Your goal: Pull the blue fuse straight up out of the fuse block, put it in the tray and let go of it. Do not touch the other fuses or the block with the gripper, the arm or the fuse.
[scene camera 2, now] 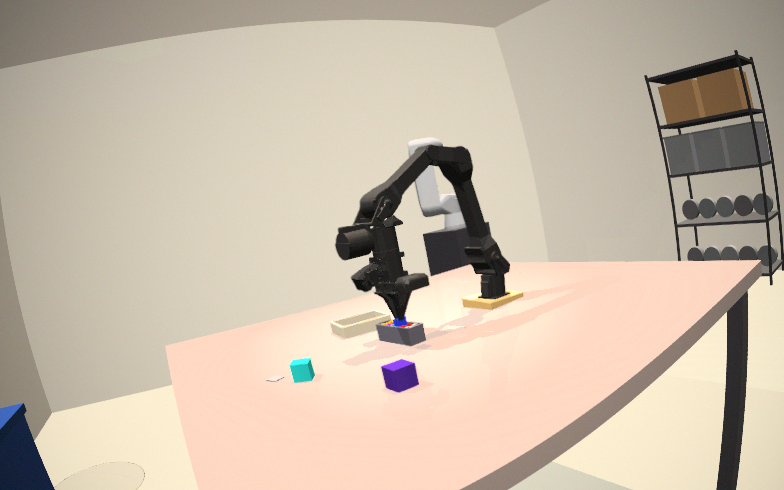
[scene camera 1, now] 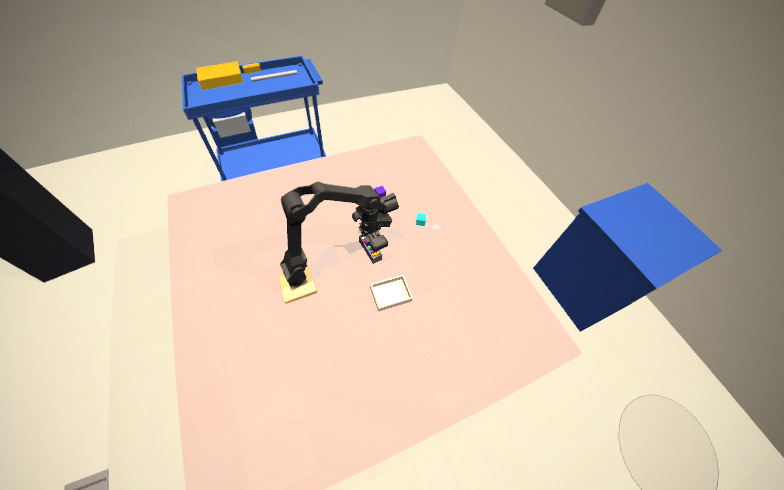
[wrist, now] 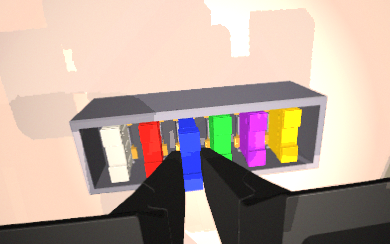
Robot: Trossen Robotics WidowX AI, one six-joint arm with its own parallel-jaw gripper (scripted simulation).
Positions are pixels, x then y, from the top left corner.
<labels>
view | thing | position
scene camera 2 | gripper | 399, 320
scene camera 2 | purple cube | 401, 375
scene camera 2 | cream tray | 351, 326
</labels>
